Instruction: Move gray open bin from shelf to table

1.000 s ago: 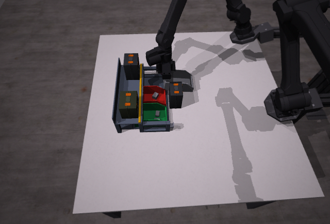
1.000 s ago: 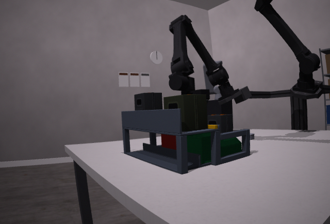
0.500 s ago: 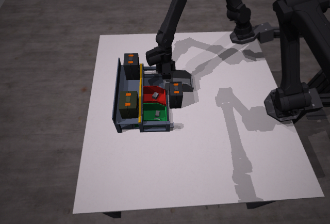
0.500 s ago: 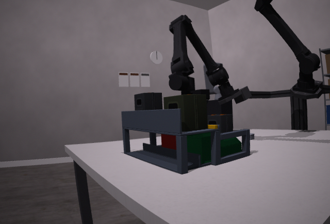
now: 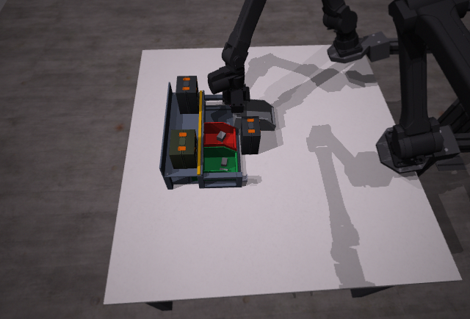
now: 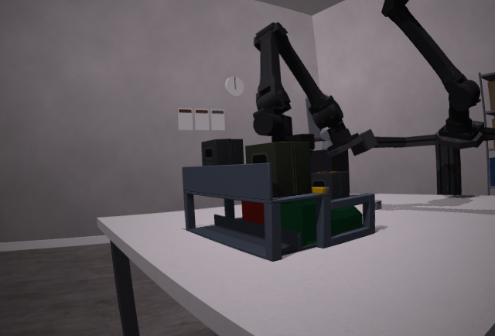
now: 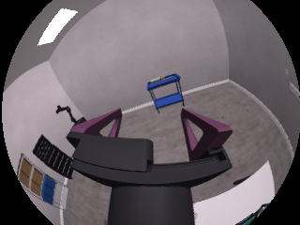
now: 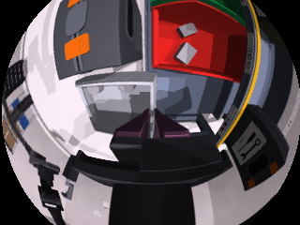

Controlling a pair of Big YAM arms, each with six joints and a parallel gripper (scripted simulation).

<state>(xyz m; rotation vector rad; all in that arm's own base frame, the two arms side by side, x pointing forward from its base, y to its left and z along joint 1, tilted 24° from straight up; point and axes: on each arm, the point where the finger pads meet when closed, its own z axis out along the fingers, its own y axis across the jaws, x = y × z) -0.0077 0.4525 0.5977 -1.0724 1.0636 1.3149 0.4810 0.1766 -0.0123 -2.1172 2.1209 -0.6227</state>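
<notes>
Now: right hand 80 mm past the gray bin, 10 mm to the right of it and 40 mm above it. Round my right hand: green bin (110 mm ahead, 210 mm to the left, 40 mm below); then red bin (100 mm ahead, 100 mm to the left, 40 mm below); then shelf (130 mm ahead, 90 mm to the left, 20 mm below).
</notes>
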